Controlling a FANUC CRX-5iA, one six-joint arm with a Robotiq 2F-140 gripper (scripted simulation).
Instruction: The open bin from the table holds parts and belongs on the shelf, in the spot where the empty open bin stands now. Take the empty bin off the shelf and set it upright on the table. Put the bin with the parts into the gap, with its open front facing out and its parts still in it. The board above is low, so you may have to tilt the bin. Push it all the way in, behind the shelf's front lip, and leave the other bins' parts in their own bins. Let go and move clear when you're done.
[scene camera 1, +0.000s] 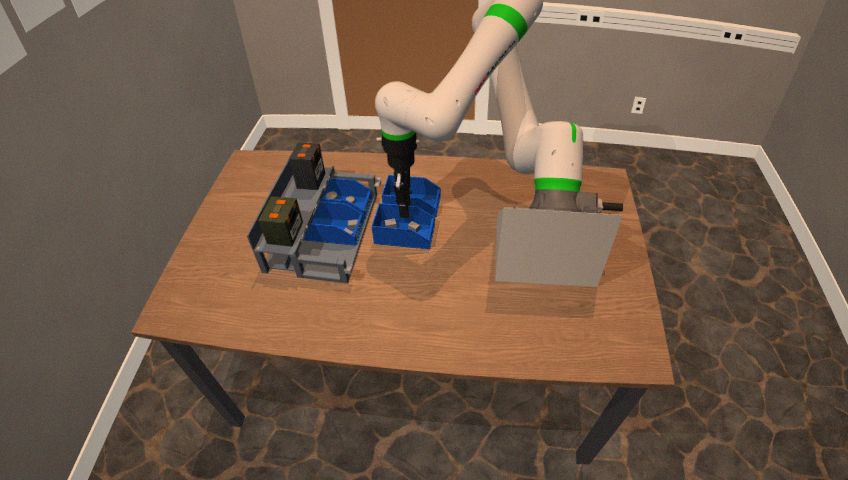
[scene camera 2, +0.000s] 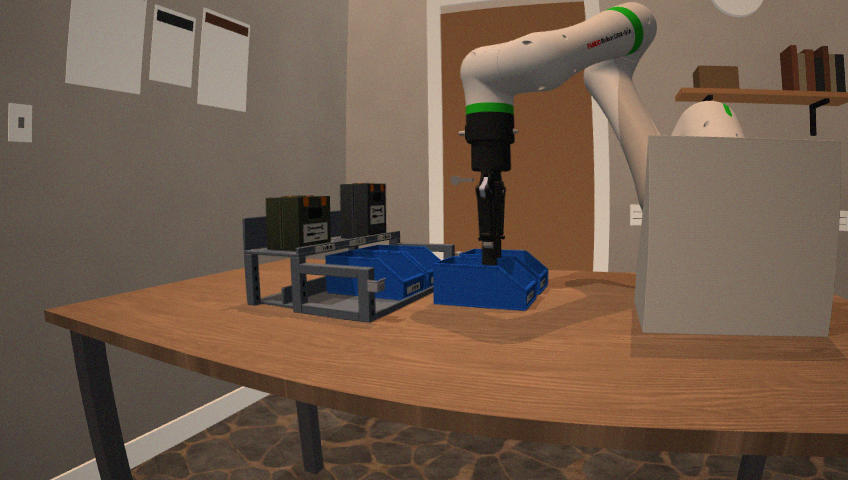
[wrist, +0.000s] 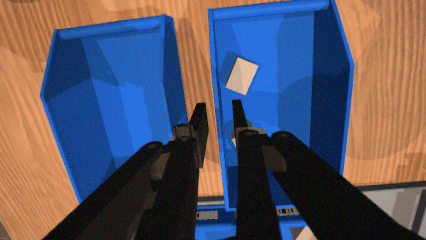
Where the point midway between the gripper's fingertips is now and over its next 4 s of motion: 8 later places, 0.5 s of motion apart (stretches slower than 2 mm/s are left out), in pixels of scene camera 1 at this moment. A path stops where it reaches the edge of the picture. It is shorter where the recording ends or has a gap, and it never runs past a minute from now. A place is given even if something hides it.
My gripper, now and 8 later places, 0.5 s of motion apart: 405, 213; 404, 206; 404, 207; 402, 223; 399, 238; 396, 239; 385, 238; 385, 237; 383, 237
